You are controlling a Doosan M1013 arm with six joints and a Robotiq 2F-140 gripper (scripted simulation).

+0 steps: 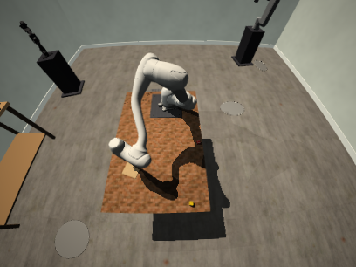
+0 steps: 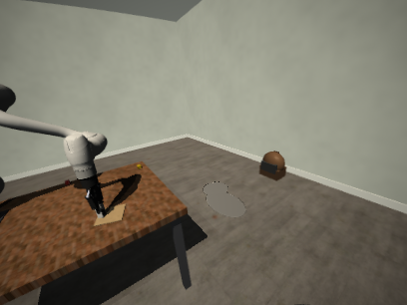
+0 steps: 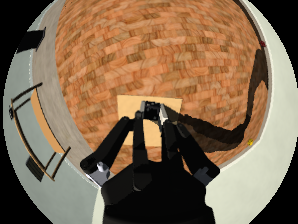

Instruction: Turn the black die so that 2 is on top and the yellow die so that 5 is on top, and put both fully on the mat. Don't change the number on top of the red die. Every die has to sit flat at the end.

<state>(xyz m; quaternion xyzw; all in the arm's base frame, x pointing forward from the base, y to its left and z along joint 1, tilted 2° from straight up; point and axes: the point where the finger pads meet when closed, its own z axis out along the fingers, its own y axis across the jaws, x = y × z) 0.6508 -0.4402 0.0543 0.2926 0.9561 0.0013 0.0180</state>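
Now: hand 20 mm above the black die. Also, from my hand: yellow die 430 mm ahead, 440 mm to the left, 20 mm below; then tan mat 40 mm ahead, 30 mm to the right, 40 mm below; then red die 100 mm behind, 640 mm to the left, 20 mm below.
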